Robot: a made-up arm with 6 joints.
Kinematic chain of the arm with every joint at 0, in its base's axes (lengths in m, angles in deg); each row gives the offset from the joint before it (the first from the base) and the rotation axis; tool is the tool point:
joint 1: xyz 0 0 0.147 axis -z
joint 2: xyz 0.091 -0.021 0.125 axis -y
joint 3: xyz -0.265 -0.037 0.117 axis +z
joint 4: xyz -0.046 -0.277 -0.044 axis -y
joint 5: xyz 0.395 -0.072 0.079 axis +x
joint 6: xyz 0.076 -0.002 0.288 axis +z
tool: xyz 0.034 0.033 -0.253
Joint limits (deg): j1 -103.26..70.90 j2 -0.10..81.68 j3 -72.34..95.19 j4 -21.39..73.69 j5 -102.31..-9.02 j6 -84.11..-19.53
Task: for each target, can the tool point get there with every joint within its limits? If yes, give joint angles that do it. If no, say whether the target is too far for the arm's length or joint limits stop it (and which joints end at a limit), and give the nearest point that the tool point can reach.
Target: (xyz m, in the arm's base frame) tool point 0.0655 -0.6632 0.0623
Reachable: yes | joints -24.23 72.41 -55.79 3.74 -37.41 -67.90
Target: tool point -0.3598 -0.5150 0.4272
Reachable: yes | joints 16.91 24.25 -47.37 9.25 -87.92 -72.50
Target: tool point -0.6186 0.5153 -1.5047
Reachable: no: too far | nearest point -0.4664 0.3886 -0.2637 | short by 1.257 m
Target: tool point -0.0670 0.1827 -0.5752
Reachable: no: joint limits stop it (at a limit: joint 1, joint 2, joint 3, joint 4, joint 5, joint 6) | nearest point -0.3388 0.5037 -0.2637 | short by 0.523 m
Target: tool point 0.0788 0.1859 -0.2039
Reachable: no: joint limits stop it (at a limit: joint 2, joint 4, joint 5, joint 6) | nearest point 0.1443 0.3405 0.2075 | short by 0.444 m
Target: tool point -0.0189 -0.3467 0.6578
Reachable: yes | joints -28.94 48.73 13.57 36.30 -81.79 -66.41
